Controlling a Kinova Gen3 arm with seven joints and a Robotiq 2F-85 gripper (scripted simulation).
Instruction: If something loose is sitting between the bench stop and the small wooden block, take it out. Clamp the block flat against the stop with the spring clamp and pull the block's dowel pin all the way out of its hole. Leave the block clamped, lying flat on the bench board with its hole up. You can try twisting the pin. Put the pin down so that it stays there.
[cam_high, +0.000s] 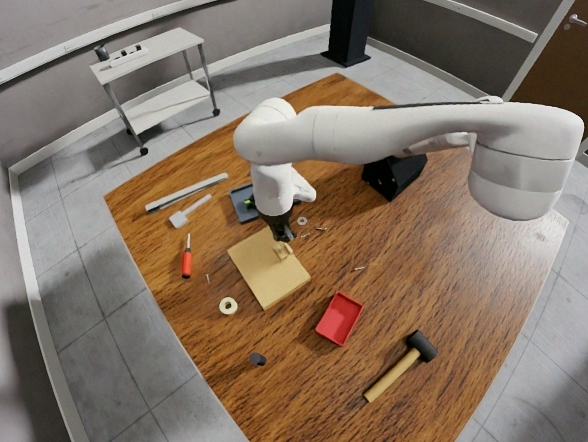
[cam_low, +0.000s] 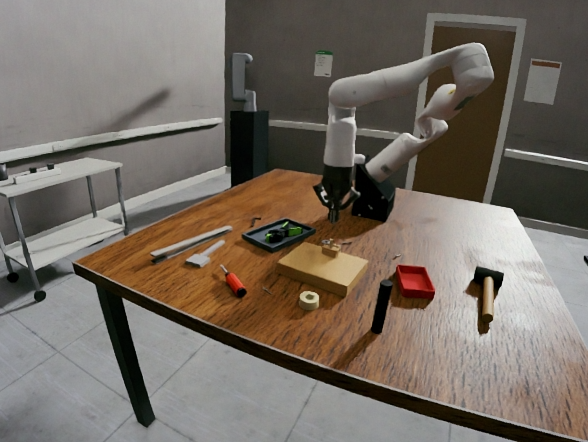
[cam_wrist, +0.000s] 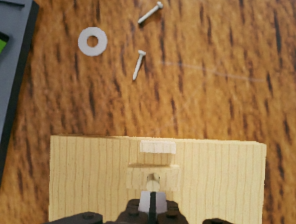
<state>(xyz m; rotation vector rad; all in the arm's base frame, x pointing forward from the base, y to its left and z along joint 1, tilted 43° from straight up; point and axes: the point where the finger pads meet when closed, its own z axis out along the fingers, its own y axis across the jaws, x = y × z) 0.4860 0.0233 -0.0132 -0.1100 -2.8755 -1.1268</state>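
My hand is 9 cm above the pale dowel pin. Round my hand: wooden block 11 cm below; bench board 12 cm below, 4 cm ahead; grey tray 21 cm to the right, 14 cm below, 9 cm behind.
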